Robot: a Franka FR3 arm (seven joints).
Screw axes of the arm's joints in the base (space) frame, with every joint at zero. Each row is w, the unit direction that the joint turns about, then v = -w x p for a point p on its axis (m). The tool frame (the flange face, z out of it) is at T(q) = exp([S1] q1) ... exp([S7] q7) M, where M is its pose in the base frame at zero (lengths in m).
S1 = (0, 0, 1, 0, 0, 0)
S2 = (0, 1, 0, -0.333, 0, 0)
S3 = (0, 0, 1, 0, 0, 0)
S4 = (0, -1, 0, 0.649, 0, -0.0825)
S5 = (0, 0, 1, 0, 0, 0)
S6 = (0, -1, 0, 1.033, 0, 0)
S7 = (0, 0, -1, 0, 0.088, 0)
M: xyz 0.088 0 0.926 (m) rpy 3.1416 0 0 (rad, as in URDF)
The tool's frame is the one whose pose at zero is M.
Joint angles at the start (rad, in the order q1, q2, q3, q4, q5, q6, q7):
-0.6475, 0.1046, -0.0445, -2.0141, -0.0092, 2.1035, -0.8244
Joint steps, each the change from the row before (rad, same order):
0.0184, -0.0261, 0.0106, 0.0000, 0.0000, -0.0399, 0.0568
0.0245, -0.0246, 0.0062, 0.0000, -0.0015, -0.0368, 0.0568
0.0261, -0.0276, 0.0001, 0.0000, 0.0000, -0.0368, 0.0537
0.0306, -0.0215, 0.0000, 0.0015, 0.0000, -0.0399, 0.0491
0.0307, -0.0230, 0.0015, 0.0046, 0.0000, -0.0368, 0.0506
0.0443, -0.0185, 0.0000, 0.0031, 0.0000, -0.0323, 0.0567
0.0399, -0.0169, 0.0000, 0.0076, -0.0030, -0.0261, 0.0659
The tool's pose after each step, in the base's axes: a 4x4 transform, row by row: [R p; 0 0 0 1], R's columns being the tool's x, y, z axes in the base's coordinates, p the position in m. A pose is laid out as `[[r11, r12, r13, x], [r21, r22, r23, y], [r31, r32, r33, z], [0, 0, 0, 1]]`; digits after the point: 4 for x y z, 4 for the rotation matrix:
[[0.9936, 0.1087, -0.0294, 0.4459], [0.1091, -0.9940, 0.0093, -0.3485], [-0.0282, -0.0125, -0.9995, 0.4122], [0, 0, 0, 1]]
[[0.9958, 0.0830, -0.0397, 0.4513], [0.0836, -0.9964, 0.0154, -0.3312], [-0.0383, -0.0186, -0.9991, 0.4229], [0, 0, 0, 1]]
[[0.9974, 0.0550, -0.0474, 0.4542], [0.0560, -0.9982, 0.0201, -0.3155], [-0.0462, -0.0227, -0.9987, 0.4352], [0, 0, 0, 1]]
[[0.9974, 0.0358, -0.0619, 0.4582], [0.0376, -0.9989, 0.0281, -0.2981], [-0.0608, -0.0304, -0.9977, 0.4445], [0, 0, 0, 1]]
[[0.9974, 0.0170, -0.0704, 0.4624], [0.0192, -0.9993, 0.0313, -0.2802], [-0.0698, -0.0326, -0.9970, 0.4562], [0, 0, 0, 1]]
[[0.9967, 0.0041, -0.0809, 0.4695], [0.0068, -0.9994, 0.0336, -0.2569], [-0.0807, -0.0340, -0.9962, 0.4650], [0, 0, 0, 1]]
[[0.9962, -0.0209, -0.0847, 0.4757], [-0.0185, -0.9994, 0.0288, -0.2366], [-0.0853, -0.0271, -0.9960, 0.4755], [0, 0, 0, 1]]

